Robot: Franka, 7 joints.
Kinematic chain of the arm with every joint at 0, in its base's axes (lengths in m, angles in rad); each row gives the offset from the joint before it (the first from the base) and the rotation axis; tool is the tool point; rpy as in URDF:
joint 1: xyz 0 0 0.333 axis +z
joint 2: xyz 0 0 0 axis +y
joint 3: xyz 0 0 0.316 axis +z
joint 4: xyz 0.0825 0 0 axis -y
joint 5: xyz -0.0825 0 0.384 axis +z
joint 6: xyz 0 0 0 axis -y
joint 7: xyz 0.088 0 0 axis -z
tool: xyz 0 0 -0.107 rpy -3.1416 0 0
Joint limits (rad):
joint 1: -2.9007..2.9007
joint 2: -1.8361..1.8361
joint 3: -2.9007..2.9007
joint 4: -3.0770..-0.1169
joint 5: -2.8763..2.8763
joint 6: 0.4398..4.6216
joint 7: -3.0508..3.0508
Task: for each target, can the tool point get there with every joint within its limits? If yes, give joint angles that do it. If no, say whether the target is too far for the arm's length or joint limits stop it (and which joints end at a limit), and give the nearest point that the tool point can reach.
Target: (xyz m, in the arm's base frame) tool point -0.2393 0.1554 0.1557
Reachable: yes | joints -2.4024 1.3325 -0.8392 -2.2988 -0.3203 0.8362 2.1670
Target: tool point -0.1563 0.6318 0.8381
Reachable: yes | joints -0.5301 -0.6299 1.7689 -1.0307 0.7273 2.7117 1.7103
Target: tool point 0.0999 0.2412 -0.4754
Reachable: no: joint limits stop it (at a limit: joint 2) | nearest point 0.1014 0.2449 -0.3605 | short by 0.115 m
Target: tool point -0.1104 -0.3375 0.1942
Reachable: yes | joints -0.3346 -0.4210 -1.7625 -2.7076 0.7388 2.2611 2.5404
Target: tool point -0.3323 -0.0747 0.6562
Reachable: yes | joints 2.0805 -1.2867 0.8773 -2.3095 2.4328 3.0513 -0.8943
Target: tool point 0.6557 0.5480 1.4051
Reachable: no: too far | nearest point 0.4103 0.3429 1.0039 | short by 0.513 m
